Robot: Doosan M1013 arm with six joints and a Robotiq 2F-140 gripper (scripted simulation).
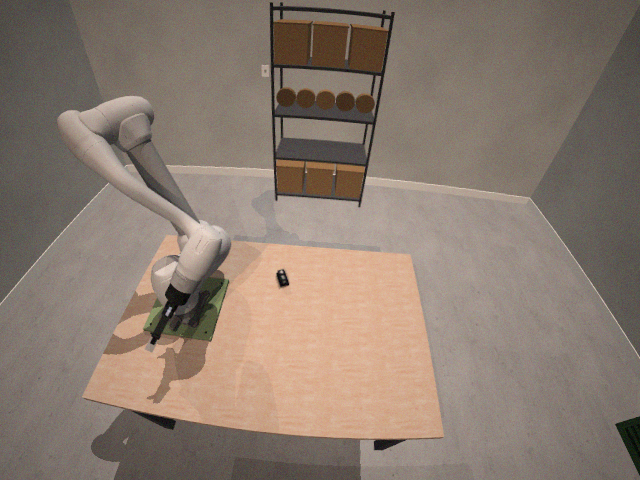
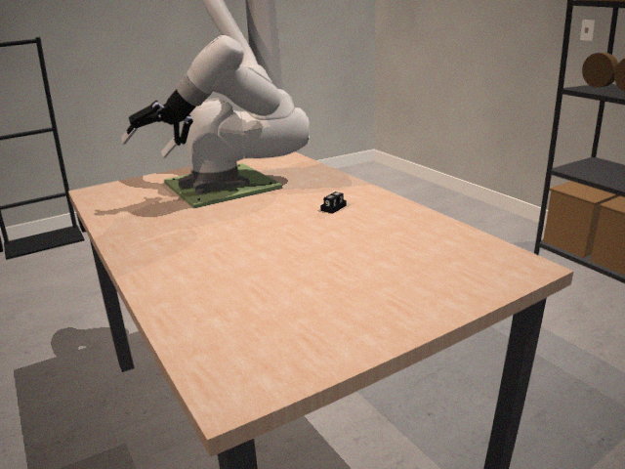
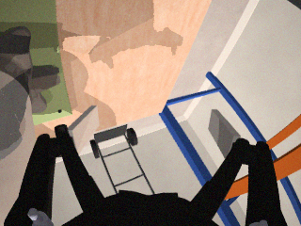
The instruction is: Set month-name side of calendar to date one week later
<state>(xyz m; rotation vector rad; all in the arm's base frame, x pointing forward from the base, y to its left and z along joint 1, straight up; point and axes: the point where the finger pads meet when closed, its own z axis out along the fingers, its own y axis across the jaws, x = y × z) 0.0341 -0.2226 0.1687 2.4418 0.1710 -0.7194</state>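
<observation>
Now: hand 45 cm to the right of the black tray, 36 cm short of it and 17 cm above it.
</observation>
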